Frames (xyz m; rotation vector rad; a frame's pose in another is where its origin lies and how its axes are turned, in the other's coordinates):
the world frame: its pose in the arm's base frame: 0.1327 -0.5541 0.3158 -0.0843 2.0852 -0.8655
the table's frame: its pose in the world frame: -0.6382 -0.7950 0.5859 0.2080 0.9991 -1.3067
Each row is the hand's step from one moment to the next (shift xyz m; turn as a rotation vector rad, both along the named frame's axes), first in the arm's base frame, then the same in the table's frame.
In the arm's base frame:
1: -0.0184 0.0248 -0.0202 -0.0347 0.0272 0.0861
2: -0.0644 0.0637 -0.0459 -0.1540 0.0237 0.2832
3: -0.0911 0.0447 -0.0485 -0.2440 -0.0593 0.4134
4: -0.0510 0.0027 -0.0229 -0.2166 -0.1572 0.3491
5: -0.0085 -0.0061 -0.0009 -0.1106 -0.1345 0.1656
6: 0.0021 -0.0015 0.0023 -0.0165 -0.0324 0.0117
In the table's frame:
1: -0.0063 0.0303 -0.0201 0.0841 -0.0239 -0.0413
2: -0.0007 0.0872 -0.0521 0.3103 -0.0575 -0.0701
3: 0.0168 0.1065 -0.0321 0.4765 -0.0826 -0.0094
4: 0.0153 0.0537 0.0032 0.4219 -0.0770 0.0976
5: 0.0055 0.0062 0.0064 0.2124 -0.0391 0.1055
6: 0.0006 -0.0033 0.0010 0.0233 0.0006 0.0302

